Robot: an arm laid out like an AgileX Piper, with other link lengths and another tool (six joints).
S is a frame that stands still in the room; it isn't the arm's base.
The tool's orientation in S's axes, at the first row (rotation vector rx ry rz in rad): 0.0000, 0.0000, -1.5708
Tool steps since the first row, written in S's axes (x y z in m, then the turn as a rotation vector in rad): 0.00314, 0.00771, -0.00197, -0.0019, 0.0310, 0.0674; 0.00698, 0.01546, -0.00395, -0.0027, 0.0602, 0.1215; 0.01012, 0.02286, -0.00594, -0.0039, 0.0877, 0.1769; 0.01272, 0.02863, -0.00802, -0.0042, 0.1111, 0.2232
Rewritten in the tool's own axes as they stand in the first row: -0.00771, 0.00314, -0.00197, -0.0310, -0.0019, 0.0674; -0.01546, 0.00698, -0.00395, -0.0602, -0.0027, 0.1215; -0.02286, 0.01012, -0.00594, -0.0877, -0.0039, 0.1769; -0.02863, 0.01272, -0.00802, -0.1111, -0.0042, 0.2232
